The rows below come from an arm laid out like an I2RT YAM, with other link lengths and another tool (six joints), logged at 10 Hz.
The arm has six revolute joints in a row. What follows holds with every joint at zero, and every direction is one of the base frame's.
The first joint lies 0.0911 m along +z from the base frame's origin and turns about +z.
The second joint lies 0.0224 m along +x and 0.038 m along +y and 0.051 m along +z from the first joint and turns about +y.
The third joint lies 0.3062 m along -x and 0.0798 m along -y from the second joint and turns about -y.
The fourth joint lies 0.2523 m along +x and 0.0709 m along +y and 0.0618 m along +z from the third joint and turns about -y.
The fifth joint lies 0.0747 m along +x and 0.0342 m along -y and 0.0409 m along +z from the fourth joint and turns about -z.
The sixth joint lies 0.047 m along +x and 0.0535 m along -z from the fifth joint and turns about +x.
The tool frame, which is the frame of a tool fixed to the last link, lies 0.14 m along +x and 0.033 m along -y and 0.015 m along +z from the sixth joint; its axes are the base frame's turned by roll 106.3, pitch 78.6 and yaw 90 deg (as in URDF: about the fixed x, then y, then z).
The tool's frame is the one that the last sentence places.
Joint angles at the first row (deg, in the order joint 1, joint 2, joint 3, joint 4, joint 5, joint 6):
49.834, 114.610, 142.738, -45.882, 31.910, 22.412
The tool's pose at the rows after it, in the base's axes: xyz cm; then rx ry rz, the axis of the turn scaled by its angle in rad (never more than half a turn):
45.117 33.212 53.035 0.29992 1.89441 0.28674
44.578 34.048 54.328 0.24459 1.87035 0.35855
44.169 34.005 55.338 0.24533 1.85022 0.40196
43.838 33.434 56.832 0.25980 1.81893 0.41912
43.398 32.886 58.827 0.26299 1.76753 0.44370
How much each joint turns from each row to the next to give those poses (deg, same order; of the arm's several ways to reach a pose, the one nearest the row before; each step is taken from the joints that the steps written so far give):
0.000, -1.315, -1.317, 2.895, -1.671, -0.701
0.000, -2.102, -2.807, 3.865, -3.675, -1.752
0.000, -1.324, -1.238, 1.942, -1.075, 0.166
0.000, -0.442, 1.223, 0.437, 0.437, -0.345
0.000, -1.052, 0.095, 2.282, 0.092, -1.406

